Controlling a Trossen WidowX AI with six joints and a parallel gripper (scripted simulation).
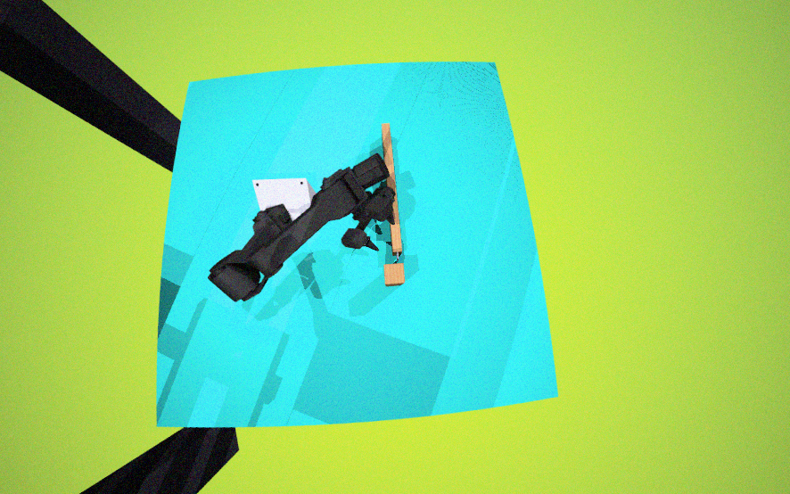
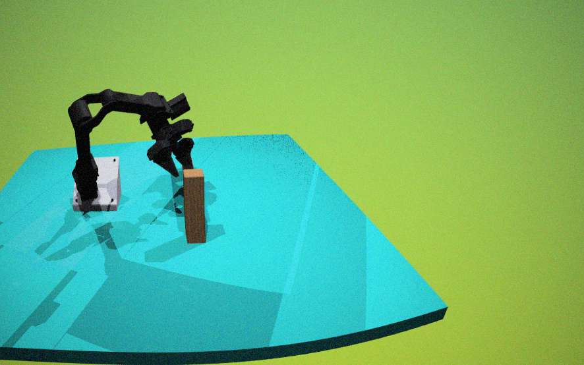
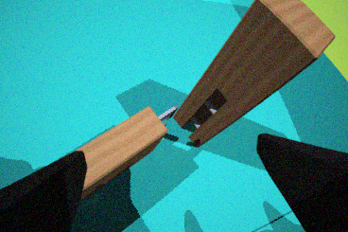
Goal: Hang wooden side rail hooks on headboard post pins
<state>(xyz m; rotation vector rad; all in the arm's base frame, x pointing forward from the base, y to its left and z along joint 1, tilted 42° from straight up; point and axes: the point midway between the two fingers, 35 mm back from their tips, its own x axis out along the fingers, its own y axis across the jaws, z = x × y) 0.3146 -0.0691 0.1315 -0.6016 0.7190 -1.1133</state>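
My gripper tip is now 100 mm to the left of the headboard post and 50 mm above it.
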